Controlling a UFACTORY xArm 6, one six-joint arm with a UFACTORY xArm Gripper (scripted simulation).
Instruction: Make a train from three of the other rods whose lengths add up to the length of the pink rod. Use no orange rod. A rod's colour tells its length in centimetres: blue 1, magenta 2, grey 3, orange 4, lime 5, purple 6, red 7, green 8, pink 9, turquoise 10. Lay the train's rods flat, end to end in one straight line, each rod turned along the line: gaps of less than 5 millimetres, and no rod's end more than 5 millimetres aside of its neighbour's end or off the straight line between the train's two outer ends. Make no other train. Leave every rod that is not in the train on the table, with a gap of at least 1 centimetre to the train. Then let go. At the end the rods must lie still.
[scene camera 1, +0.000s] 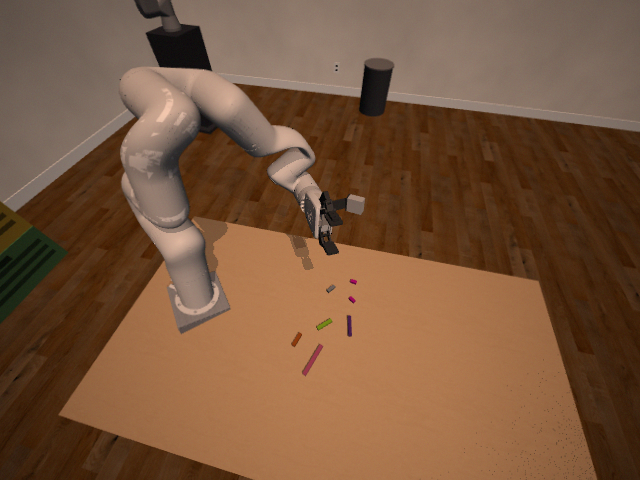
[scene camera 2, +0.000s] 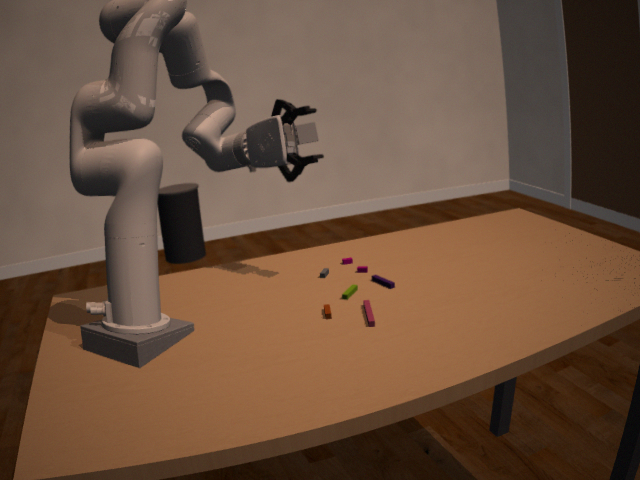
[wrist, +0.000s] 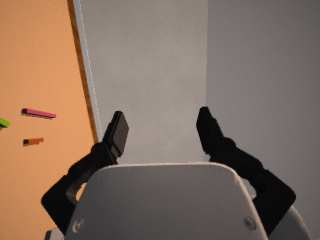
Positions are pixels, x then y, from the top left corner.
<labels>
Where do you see my gripper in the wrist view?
161, 117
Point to my gripper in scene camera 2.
315, 133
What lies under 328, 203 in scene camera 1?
My gripper.
</labels>
